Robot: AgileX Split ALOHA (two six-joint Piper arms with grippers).
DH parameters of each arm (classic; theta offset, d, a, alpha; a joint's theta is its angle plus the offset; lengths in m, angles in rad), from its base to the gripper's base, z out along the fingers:
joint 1: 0 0.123 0 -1.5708
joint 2: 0.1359 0 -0.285 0
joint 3: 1.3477 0 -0.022 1.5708
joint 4: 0 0.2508 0 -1.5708
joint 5: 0 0 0.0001 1.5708
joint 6: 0 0.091 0 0
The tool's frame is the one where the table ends.
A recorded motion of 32 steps. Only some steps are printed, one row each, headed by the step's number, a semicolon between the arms.
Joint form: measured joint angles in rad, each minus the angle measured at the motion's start. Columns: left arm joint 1, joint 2, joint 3, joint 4, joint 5, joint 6; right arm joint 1, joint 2, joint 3, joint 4, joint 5, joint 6.
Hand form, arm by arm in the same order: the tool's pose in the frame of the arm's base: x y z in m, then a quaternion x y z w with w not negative. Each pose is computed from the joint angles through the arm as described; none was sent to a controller.
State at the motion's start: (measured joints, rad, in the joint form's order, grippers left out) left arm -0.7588 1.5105 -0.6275 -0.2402 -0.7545 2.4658; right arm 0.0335 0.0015 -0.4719 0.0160 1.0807 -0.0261
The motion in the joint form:
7: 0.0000 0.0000 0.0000 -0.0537 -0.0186 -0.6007; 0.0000 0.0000 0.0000 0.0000 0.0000 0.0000
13: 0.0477 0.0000 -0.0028 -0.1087 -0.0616 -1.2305; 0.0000 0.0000 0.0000 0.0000 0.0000 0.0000
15: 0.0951 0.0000 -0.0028 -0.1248 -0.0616 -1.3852; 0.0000 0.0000 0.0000 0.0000 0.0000 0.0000
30: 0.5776 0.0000 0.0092 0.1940 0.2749 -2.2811; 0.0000 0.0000 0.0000 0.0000 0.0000 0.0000
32: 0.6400 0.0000 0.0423 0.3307 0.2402 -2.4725; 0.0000 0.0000 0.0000 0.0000 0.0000 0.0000
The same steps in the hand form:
7: 0.2316 -0.1943 0.2393 0.64634 0.32261 0.36317 0.58845; -0.0024 0.0012 0.2679 -0.02607 0.86548 0.00984 0.50017
13: 0.2431 -0.1795 0.2431 0.47136 0.53073 0.18572 0.67945; -0.0024 0.0012 0.2679 -0.02607 0.86548 0.00984 0.50017
15: 0.2517 -0.1668 0.2429 0.40956 0.58099 0.14895 0.68740; -0.0024 0.0012 0.2679 -0.02607 0.86548 0.00984 0.50017
30: 0.2929 -0.0517 0.2124 0.12526 0.80270 -0.00228 0.58308; -0.0024 0.0012 0.2679 -0.02607 0.86548 0.00984 0.50017
32: 0.2892 -0.0386 0.2063 0.09033 0.80722 -0.03166 0.58244; -0.0024 0.0012 0.2679 -0.02607 0.86548 0.00984 0.50017

